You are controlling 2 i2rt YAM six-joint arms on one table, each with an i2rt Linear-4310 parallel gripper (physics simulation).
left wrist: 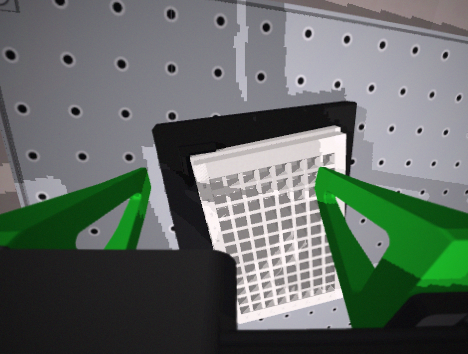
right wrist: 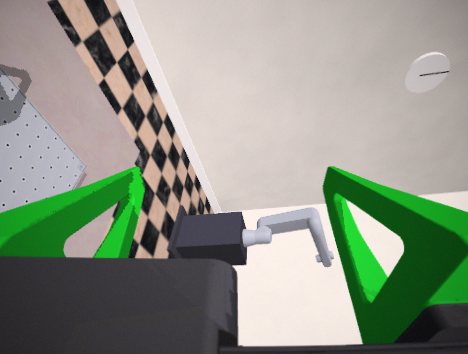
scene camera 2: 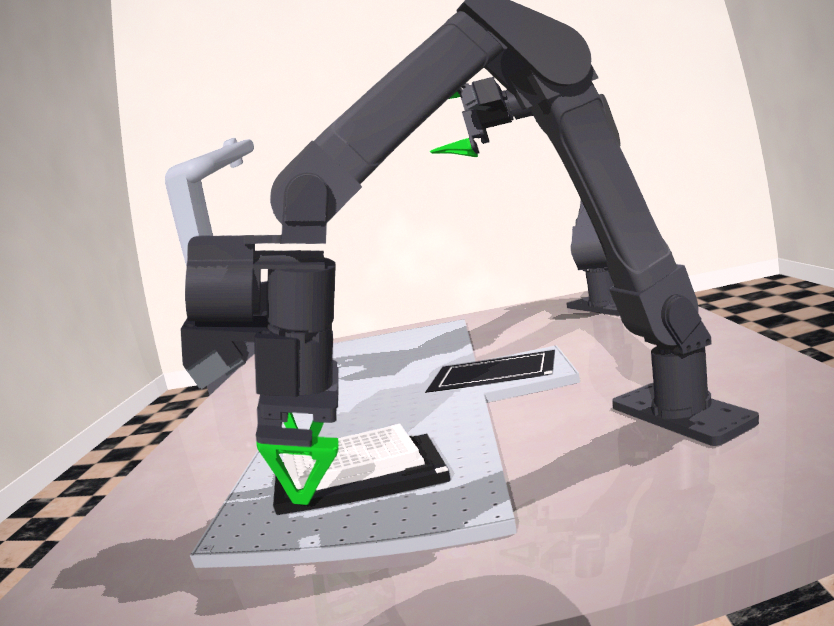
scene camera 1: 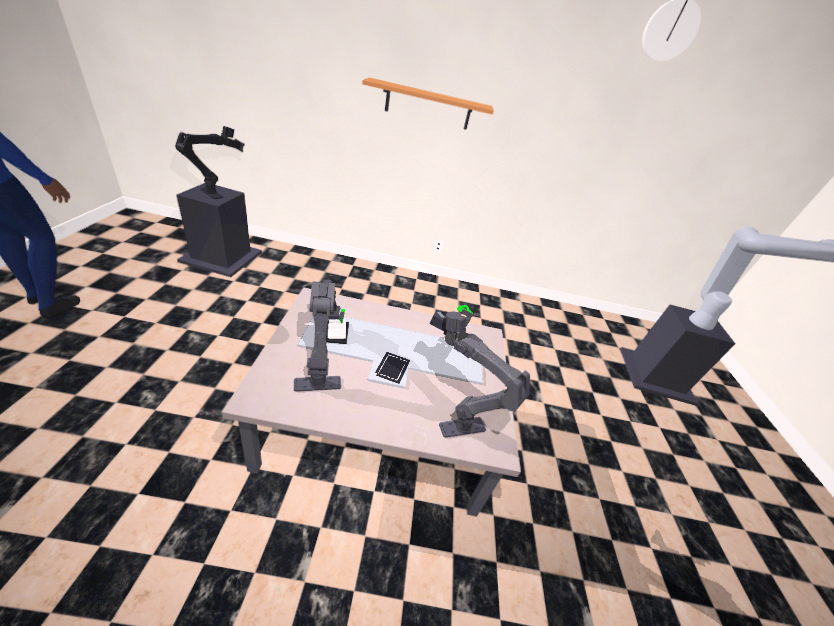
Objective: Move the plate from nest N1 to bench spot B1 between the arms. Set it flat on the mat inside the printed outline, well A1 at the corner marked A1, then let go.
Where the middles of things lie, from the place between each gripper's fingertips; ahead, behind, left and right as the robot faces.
The white well plate (scene camera 2: 387, 450) lies 570 mm to the left of my right hand, 350 mm below it and 70 mm ahead of it. From my right hand the other things lie so: black nest (scene camera 2: 416, 477) 580 mm to the left, 360 mm below, 70 mm ahead.
I see the white well plate 4 cm to the right of my left hand and 4 cm behind it. Round my left hand: black nest (4 cm behind, 3 cm to the right, 1 cm below).
